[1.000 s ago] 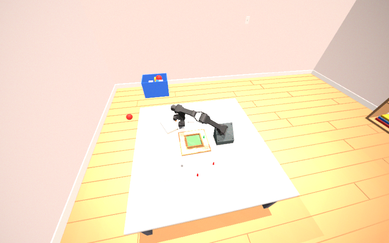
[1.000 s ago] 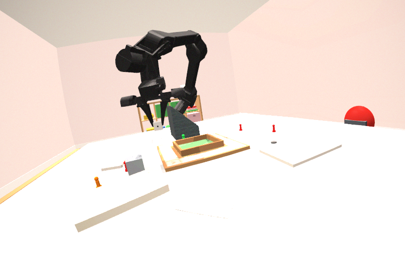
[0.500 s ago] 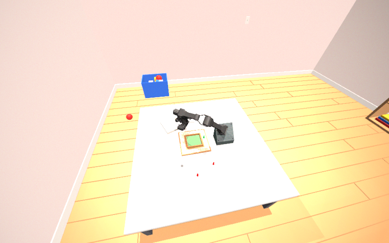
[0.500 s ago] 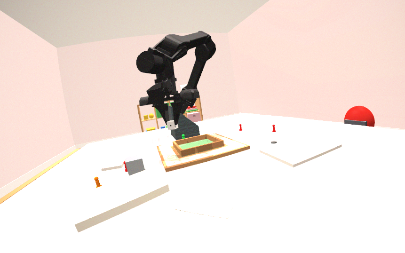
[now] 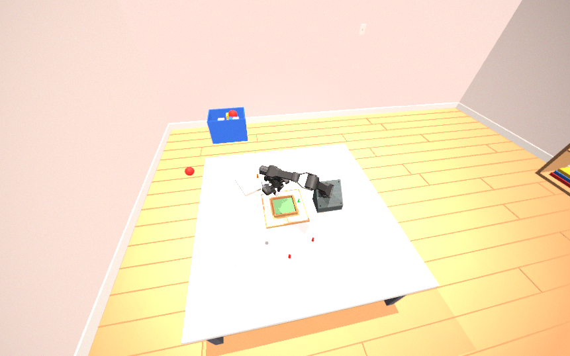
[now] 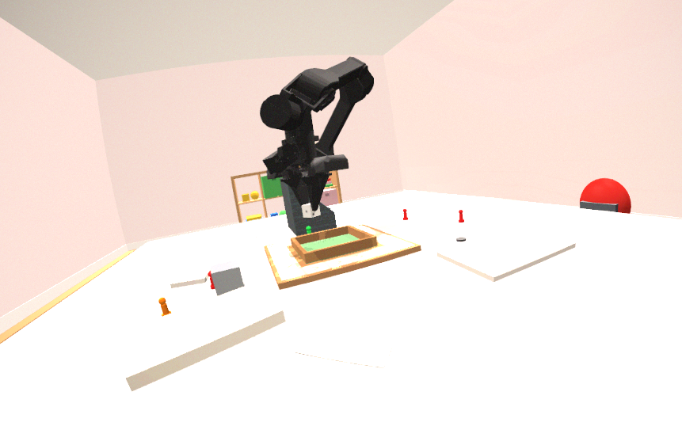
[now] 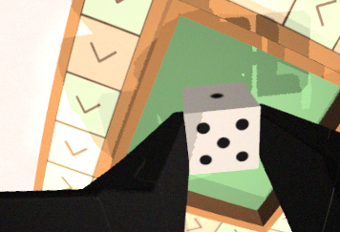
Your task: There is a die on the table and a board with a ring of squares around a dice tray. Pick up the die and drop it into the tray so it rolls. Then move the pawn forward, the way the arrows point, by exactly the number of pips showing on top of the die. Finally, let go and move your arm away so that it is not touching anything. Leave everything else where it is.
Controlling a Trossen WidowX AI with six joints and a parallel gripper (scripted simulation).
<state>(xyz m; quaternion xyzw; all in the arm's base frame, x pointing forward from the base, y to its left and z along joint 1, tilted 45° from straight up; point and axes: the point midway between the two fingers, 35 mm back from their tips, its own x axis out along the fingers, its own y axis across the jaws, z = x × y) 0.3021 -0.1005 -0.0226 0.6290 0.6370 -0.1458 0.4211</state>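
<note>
Right now the green pawn is 15 cm behind my gripper tip, 4 cm to the left of it and 8 cm below it. The rest, counted from my gripper tip: grey block: 3 cm ahead, 19 cm to the right, 8 cm below; then green tray floor: 4 cm behind, 5 cm to the left, 10 cm below; then white die: right at my gripper tip.
</note>
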